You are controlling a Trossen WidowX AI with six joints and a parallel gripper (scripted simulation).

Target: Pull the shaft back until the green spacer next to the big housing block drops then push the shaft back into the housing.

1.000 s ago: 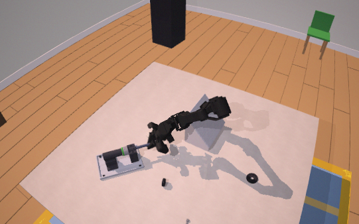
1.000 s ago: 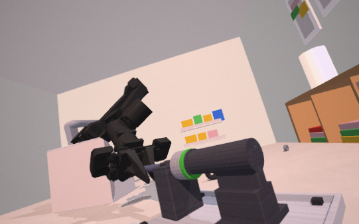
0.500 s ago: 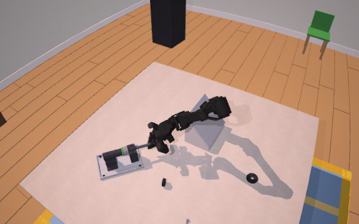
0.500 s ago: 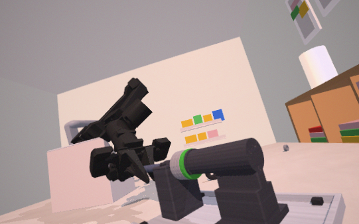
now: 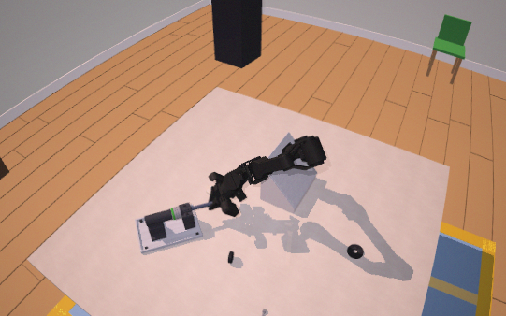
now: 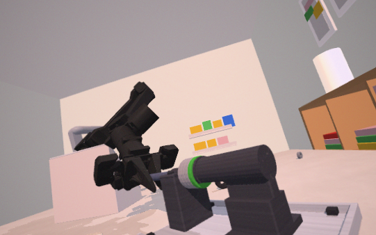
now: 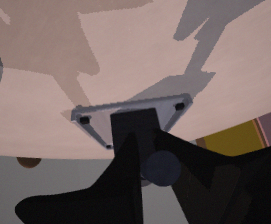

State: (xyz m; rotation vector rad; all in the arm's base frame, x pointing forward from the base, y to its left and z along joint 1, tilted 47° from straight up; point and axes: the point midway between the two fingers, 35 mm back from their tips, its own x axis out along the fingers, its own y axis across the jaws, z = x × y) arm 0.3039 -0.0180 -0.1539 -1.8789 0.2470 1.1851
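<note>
Now: gripper tip 4 cm short of the shaft, 2 cm to the left of it and 2 cm below it. From my gripper tip the other things lie so: green spacer: 11 cm ahead, 7 cm to the right, 2 cm above; then dark ring: 10 cm ahead, 17 cm to the left, 3 cm below.
</note>
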